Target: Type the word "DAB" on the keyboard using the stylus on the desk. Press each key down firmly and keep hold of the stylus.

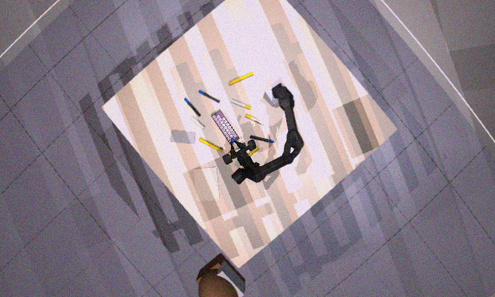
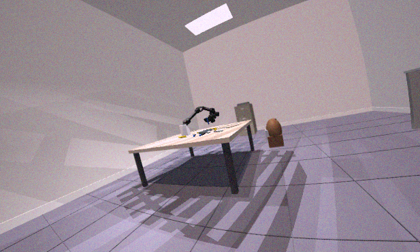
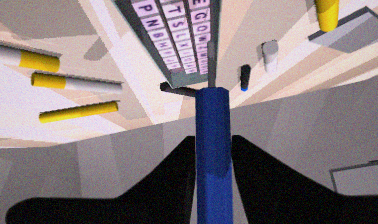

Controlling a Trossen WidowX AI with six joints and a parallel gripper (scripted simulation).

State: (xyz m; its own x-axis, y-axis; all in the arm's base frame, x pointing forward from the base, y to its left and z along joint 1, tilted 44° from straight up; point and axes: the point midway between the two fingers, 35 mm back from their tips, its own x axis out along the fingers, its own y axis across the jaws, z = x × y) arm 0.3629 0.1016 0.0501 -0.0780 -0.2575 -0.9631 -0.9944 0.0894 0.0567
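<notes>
My gripper tip is 11 cm above the D key, 1 cm to the left of it and 1 cm short of it. The rest, counted from my gripper tip: white sheet (28 cm ahead, 12 cm below, 11 cm to the left); blue stylus (1 cm below); yellow marker (12 cm to the left, 11 cm below, 3 cm behind).
</notes>
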